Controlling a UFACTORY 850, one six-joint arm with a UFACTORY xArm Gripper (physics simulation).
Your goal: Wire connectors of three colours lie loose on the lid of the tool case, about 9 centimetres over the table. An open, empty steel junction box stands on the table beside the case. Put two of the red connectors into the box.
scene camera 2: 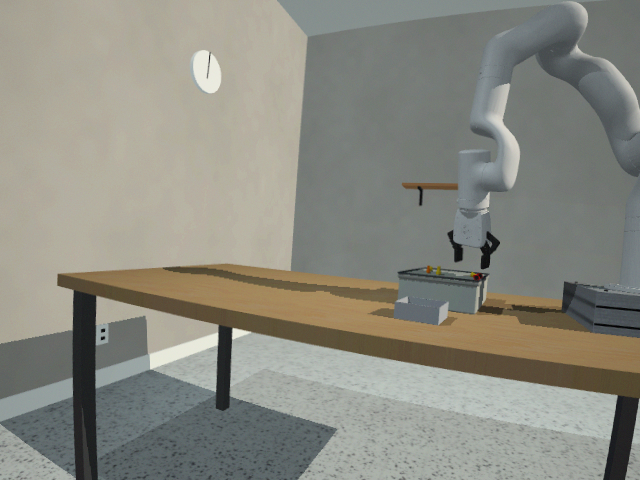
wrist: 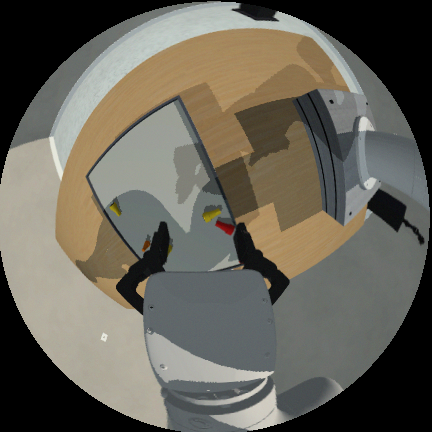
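Observation:
My gripper is open and empty, pointing down above the lid of the tool case. A red connector lies near the lid's edge, between the fingertips in the wrist view and nearer the right one. A trace of red beside the right finger suggests another, mostly hidden. Red also shows at the lid's right end in the scene view. Yellow connectors and an orange one lie on the lid. The steel junction box stands before the case; its inside is hidden.
A grey slotted block stands on the wooden table to the right of the case, by the arm's base. A wall shelf is behind the arm.

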